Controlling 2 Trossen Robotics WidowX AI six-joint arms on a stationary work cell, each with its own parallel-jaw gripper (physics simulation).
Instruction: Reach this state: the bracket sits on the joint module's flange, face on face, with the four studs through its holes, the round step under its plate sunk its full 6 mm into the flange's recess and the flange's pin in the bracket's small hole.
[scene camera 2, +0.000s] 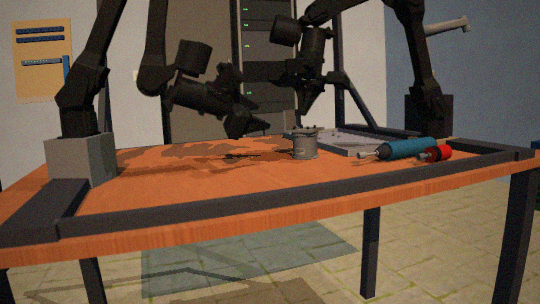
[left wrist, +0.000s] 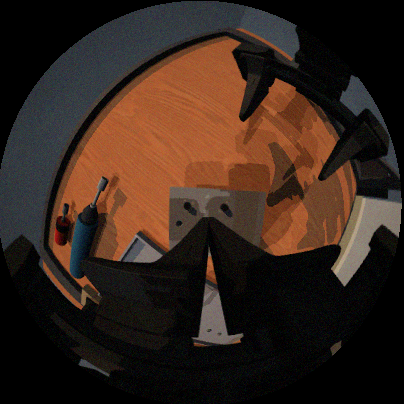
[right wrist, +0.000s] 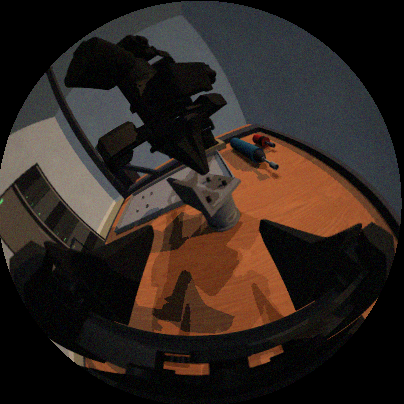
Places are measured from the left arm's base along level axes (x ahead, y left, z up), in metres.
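Pixels of known places: left gripper, fingertip midpoint: (scene camera 2: 303, 115) (left wrist: 207, 222) (right wrist: 205, 173); right gripper, fingertip midpoint: (scene camera 2: 263, 116) (left wrist: 281, 144) (right wrist: 207, 228); left arm's base at its link origin: (scene camera 2: 433, 137) (left wrist: 95, 308) (right wrist: 209, 144); right arm's base at its link origin: (scene camera 2: 79, 136).
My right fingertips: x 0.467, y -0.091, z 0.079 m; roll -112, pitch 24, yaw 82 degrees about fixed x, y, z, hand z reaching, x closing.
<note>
Ahead of a thing's pixels: the offset from my right fingertips to its top centre. "spot": to the spot under its first point.
The grey joint module @(0.098 m back, 0.011 m left, 0.027 m down) (scene camera 2: 305, 146) (right wrist: 225, 219) stands upright on the table. The bracket (scene camera 2: 311, 131) (left wrist: 200, 196) (right wrist: 231, 186) lies with its plate on top of the module, its upright wing at the back left in scene camera 2. Dark stud ends show at the plate's holes. The step, recess and pin are hidden; I cannot tell whether the plate is fully seated. My left gripper (scene camera 2: 303, 113) (left wrist: 207, 222) (right wrist: 205, 173) is shut and empty, tips pointing down just above the plate. My right gripper (scene camera 2: 264, 116) (left wrist: 281, 144) (right wrist: 207, 228) is open and empty, left of the module in scene camera 2.
A shallow grey tray @(0.309 m back, 0.123 m right, 0.085 m down) (scene camera 2: 345, 151) (left wrist: 146, 252) lies behind and right of the module in scene camera 2. A blue driver @(spot: 0.276 m back, 0.182 m left, 0.078 m down) (scene camera 2: 412, 148) (left wrist: 83, 245) (right wrist: 246, 148) and a red tool @(0.282 m back, 0.233 m left, 0.067 m down) (scene camera 2: 442, 153) (left wrist: 61, 232) lie to the right. A dark rail (scene camera 2: 250, 202) runs along the table's front edge.
</note>
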